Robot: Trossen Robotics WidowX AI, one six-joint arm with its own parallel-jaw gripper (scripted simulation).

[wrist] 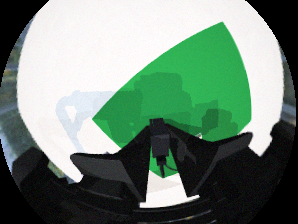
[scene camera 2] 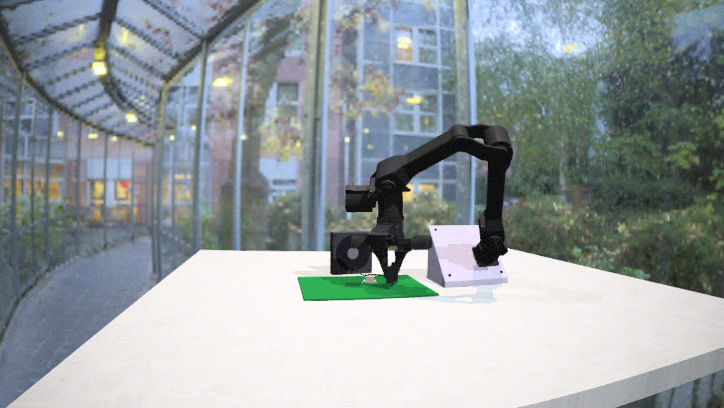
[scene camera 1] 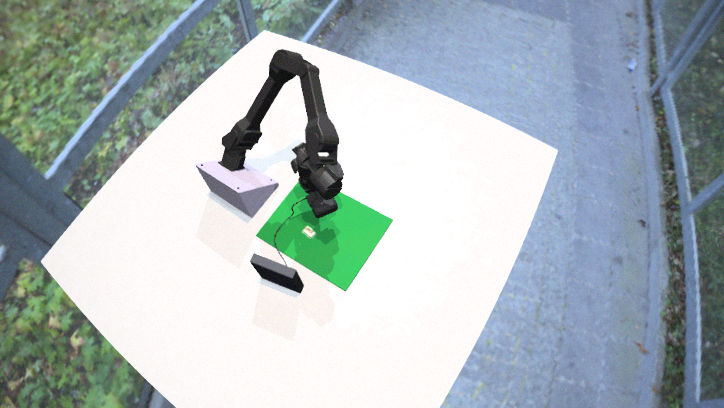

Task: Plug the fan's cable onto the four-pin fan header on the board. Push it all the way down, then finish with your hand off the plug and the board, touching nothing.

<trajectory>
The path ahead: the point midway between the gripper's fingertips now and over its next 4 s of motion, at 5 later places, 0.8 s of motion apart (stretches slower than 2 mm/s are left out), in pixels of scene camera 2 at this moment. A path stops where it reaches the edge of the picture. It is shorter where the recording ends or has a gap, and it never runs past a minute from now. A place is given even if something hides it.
The gripper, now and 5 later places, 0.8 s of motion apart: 390,278; 380,262; 371,260; 367,259; 366,267; 367,268
</trajectory>
